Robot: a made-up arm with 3 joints.
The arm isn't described. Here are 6 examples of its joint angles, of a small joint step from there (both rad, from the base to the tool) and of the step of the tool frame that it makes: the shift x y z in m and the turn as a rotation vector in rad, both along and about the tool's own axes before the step.
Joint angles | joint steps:
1: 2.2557 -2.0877 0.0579 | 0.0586 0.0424 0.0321
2: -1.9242 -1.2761 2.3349 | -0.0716 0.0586 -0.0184
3: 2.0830 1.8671 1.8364 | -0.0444 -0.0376 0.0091
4: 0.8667 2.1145 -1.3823 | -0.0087 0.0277 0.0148
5: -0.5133 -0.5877 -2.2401 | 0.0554 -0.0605 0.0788
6: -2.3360 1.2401 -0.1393 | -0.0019 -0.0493 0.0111
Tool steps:
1: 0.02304 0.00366 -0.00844 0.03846 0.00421 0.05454
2: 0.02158 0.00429 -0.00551 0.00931 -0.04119 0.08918
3: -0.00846 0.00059 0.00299 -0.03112 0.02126 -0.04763
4: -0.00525 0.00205 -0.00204 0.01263 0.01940 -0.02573
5: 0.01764 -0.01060 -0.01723 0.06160 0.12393 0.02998
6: 0.00317 -0.00020 0.01274 -0.04862 0.01044 0.00834
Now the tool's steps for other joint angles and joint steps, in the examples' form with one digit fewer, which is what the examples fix.
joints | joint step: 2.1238 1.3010 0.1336 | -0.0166 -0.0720 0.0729
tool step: 0.0072 0.0007 0.0188 -0.0737 0.0679 0.0034
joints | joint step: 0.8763 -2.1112 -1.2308 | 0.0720 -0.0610 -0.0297
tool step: 0.0193 -0.0069 -0.0192 0.0379 -0.0686 0.0771
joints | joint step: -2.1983 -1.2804 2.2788 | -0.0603 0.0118 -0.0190
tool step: 0.0107 -0.0038 -0.0126 0.0366 -0.0366 0.0461
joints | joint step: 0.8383 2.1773 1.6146 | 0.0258 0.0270 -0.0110
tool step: 0.0040 0.0004 -0.0011 0.0199 -0.0260 0.0278
